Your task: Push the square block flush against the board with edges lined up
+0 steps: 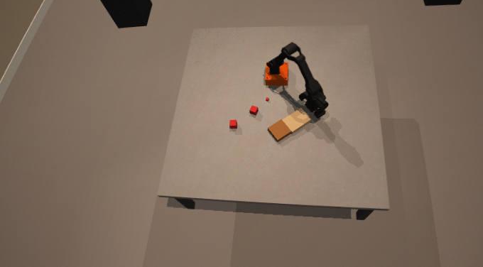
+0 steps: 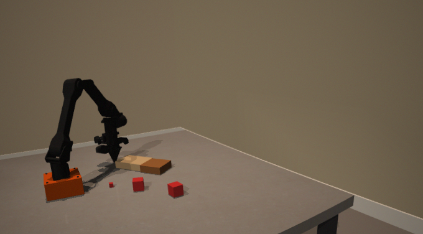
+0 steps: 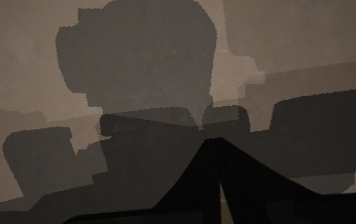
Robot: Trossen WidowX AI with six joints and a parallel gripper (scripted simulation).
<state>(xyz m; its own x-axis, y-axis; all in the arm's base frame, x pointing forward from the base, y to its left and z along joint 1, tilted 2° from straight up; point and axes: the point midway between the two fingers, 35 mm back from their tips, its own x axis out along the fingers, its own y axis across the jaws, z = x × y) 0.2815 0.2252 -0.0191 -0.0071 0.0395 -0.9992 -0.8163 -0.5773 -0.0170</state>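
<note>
Now: the board 70 mm ahead of my gripper tip, 90 mm to the right of it and 10 mm above it. The rest, counted from my gripper tip: square block: 130 mm ahead, 200 mm to the right, 10 mm above; then red cube: 100 mm behind, 270 mm to the right.
</note>
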